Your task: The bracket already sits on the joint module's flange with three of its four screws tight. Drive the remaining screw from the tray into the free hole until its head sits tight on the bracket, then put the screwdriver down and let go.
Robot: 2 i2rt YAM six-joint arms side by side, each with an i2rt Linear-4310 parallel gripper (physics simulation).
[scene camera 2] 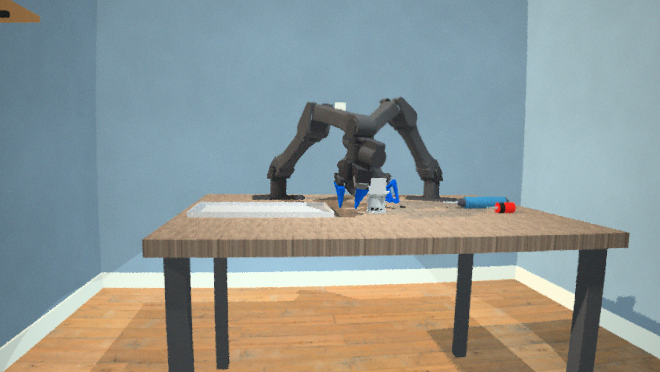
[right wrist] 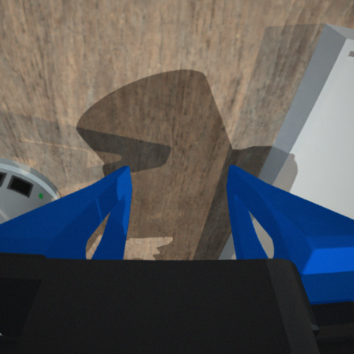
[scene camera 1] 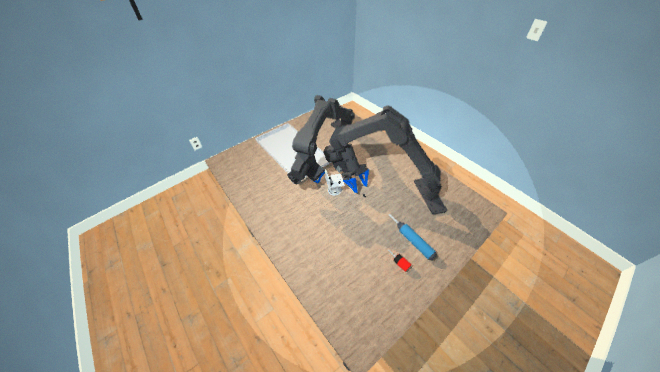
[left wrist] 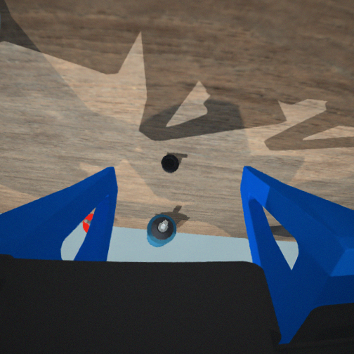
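Pixels of known places: left gripper, fingertip midpoint: (scene camera 2: 394, 202) (scene camera 1: 361, 189); right gripper, fingertip midpoint: (scene camera 2: 347, 207) (scene camera 1: 315, 179); left arm's base at its link origin: (scene camera 2: 431, 200) (scene camera 1: 429, 196); right arm's base at its link origin: (scene camera 2: 278, 198).
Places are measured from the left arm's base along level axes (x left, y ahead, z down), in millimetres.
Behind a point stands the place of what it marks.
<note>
The joint module (scene camera 1: 334, 190) @[x -102, y 417, z -33 mm] (scene camera 2: 376, 206) @[x -123, y 438, z -21 mm] (right wrist: 37, 200) stands upright on the table with the white bracket (scene camera 1: 337, 180) @[x -127, y 397, z -66 mm] (scene camera 2: 378, 186) @[x -117, y 444, z -85 mm] on top; its screws are too small to tell. A black screw (scene camera 1: 364, 195) @[x -64, y 288, z -7 mm] (scene camera 2: 403, 206) @[x -63, y 289, z -6 mm] (left wrist: 170, 163) is on the table, off the tray. My left gripper (scene camera 1: 360, 189) @[x -92, y 296, z -20 mm] (left wrist: 178, 177) is open and empty, pointing at the screw from beside the module. My right gripper (scene camera 2: 348, 207) @[x -202, y 487, z -18 mm] (right wrist: 178, 176) is partly open and empty, between module and tray. The blue screwdriver (scene camera 1: 417, 241) @[x 215, y 169, z -38 mm] (scene camera 2: 485, 202) @[x 209, y 182, z -23 mm] (left wrist: 161, 233) lies on the table, free of both grippers.
A smaller red and black screwdriver (scene camera 1: 403, 263) @[x 282, y 252, z -32 mm] (scene camera 2: 507, 207) @[x 278, y 265, z -20 mm] (left wrist: 87, 223) lies beside the blue one. The white tray (scene camera 2: 260, 213) @[x -405, y 671, z -12 mm] (right wrist: 300, 95) is on the other side of the module. My two forearms are close together above the module in scene camera 2.
</note>
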